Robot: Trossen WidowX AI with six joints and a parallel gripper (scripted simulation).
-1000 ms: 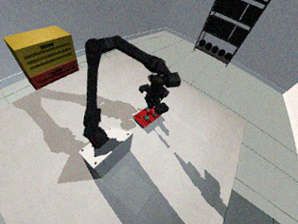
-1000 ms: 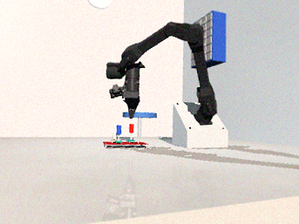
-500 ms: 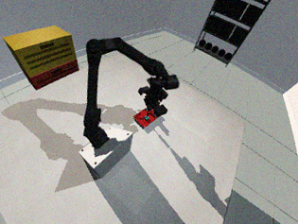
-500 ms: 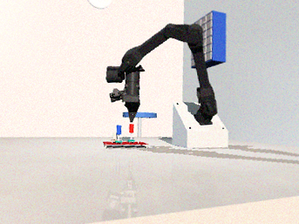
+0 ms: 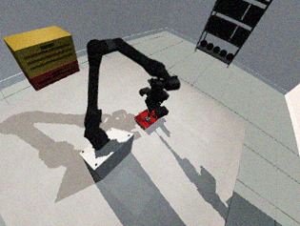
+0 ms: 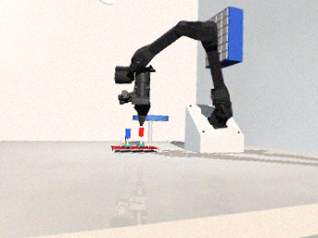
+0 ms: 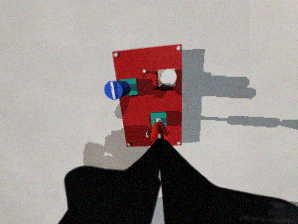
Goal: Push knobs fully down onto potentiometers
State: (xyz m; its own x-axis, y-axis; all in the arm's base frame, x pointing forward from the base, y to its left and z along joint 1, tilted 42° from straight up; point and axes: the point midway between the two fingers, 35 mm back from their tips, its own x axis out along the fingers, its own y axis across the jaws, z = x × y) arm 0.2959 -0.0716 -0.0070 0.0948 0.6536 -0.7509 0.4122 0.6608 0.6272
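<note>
Now: gripper tip 20 mm above the red knob. The rest, counted from my gripper tip: blue knob: 60 mm ahead, 30 mm to the left, 20 mm below.
</note>
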